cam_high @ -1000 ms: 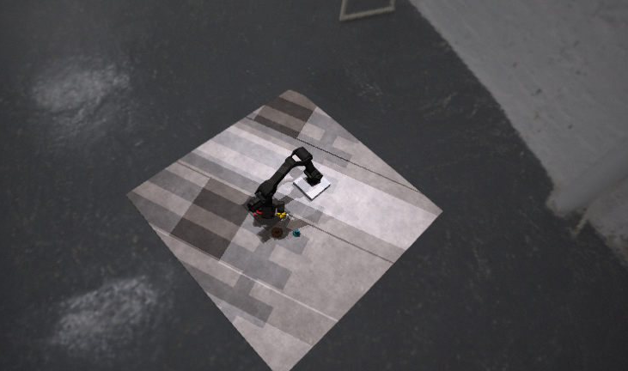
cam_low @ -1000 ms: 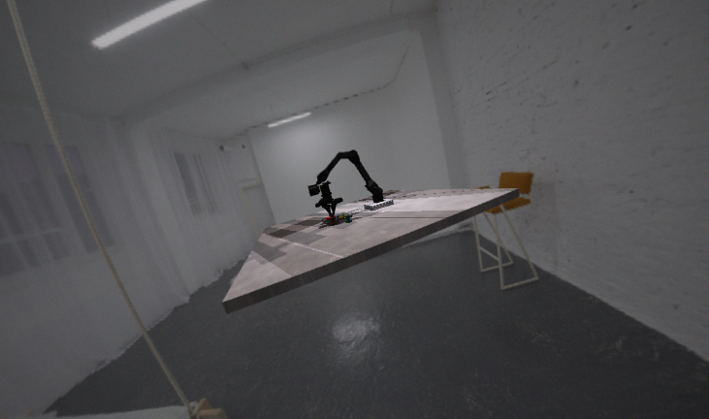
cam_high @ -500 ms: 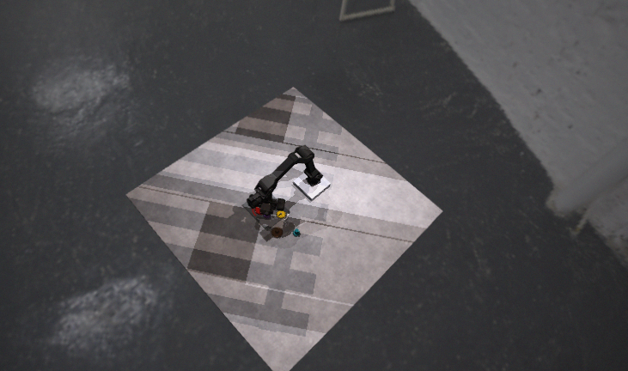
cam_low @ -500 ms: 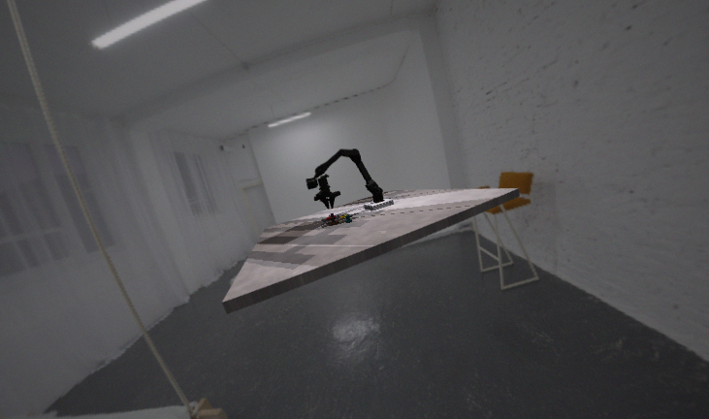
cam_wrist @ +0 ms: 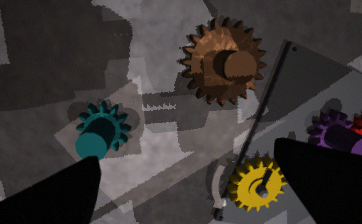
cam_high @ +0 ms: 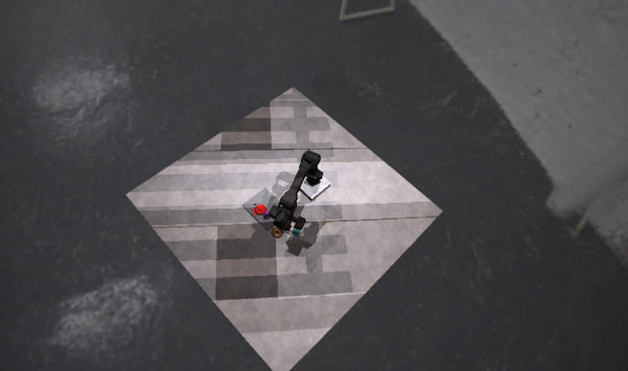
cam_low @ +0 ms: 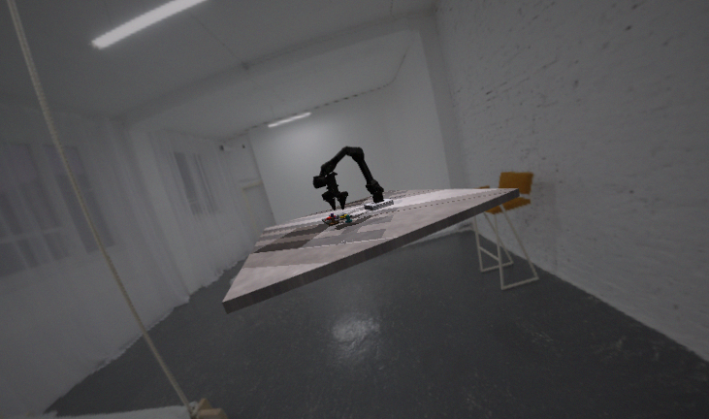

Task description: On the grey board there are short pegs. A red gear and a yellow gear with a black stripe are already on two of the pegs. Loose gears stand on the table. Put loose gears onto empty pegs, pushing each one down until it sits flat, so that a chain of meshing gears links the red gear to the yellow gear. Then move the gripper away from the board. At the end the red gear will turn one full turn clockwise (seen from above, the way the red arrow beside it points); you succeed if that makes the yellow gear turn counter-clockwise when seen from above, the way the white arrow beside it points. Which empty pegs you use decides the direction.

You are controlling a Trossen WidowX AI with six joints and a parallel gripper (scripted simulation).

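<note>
Right now the teal gear is 6 cm below my gripper tip, 4 cm to the left of it and 4 cm behind it. The rest, counted from my gripper tip: yellow gear: 9 cm to the right, 6 cm below, 2 cm behind; brown gear: 6 cm below, 5 cm ahead, 1 cm to the right; white arrow: 7 cm to the right, 7 cm below, 4 cm behind.
</note>
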